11 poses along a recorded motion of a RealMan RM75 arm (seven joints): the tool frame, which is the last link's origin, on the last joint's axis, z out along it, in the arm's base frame.
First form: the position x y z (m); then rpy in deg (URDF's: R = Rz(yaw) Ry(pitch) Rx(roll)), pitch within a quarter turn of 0, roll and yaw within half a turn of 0.
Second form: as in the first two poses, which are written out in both.
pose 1, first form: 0.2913 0.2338 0.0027 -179.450 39.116 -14.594
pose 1, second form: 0.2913 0.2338 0.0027 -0.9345 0.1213 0.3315 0.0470
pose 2, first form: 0.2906 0.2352 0.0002 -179.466 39.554 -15.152
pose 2, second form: 0.2906 0.2352 0.0002 -0.9326 0.1256 0.3348 0.0490
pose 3, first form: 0.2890 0.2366 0.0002 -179.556 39.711 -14.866
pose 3, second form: 0.2890 0.2366 0.0002 -0.9325 0.1230 0.3363 0.0476
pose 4, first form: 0.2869 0.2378 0.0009 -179.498 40.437 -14.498
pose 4, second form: 0.2869 0.2378 0.0009 -0.9307 0.1199 0.3423 0.0477
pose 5, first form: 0.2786 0.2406 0.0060 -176.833 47.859 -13.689
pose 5, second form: 0.2786 0.2406 0.0060 -0.9058 0.1200 0.3996 0.0734
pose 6, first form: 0.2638 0.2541 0.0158 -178.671 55.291 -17.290
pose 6, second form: 0.2638 0.2541 0.0158 -0.8749 0.1385 0.4572 0.0799
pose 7, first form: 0.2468 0.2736 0.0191 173.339 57.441 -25.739
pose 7, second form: 0.2468 0.2736 0.0191 -0.8597 0.1678 0.4790 0.0572
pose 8, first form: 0.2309 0.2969 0.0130 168.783 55.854 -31.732
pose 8, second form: 0.2309 0.2969 0.0130 -0.8583 0.1964 0.4720 0.0444
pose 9, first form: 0.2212 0.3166 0.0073 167.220 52.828 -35.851
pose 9, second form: 0.2212 0.3166 0.0073 -0.8621 0.2268 0.4513 0.0412
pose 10, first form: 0.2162 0.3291 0.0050 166.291 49.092 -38.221
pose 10, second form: 0.2162 0.3291 0.0050 -0.8696 0.2488 0.4253 0.0325
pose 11, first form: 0.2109 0.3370 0.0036 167.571 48.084 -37.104
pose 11, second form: 0.2109 0.3370 0.0036 -0.8747 0.2470 0.4154 0.0351
